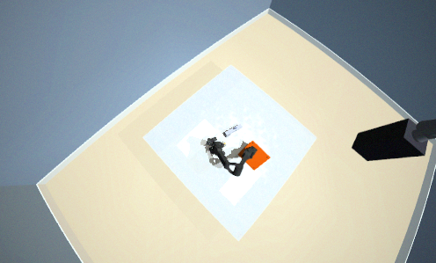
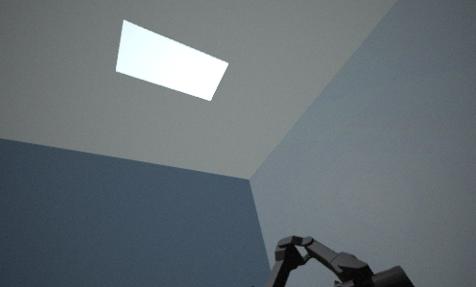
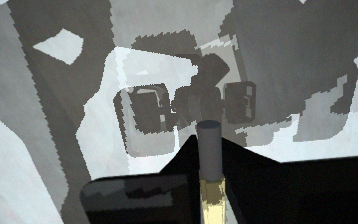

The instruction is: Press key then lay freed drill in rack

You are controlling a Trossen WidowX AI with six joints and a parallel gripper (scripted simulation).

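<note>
My gripper tip is now 1 cm past the drill, 4 cm to the left of it and 3 cm below it. Round my gripper tip: grey ribbed block: 2 cm behind, 5 cm to the right, 1 cm above.
</note>
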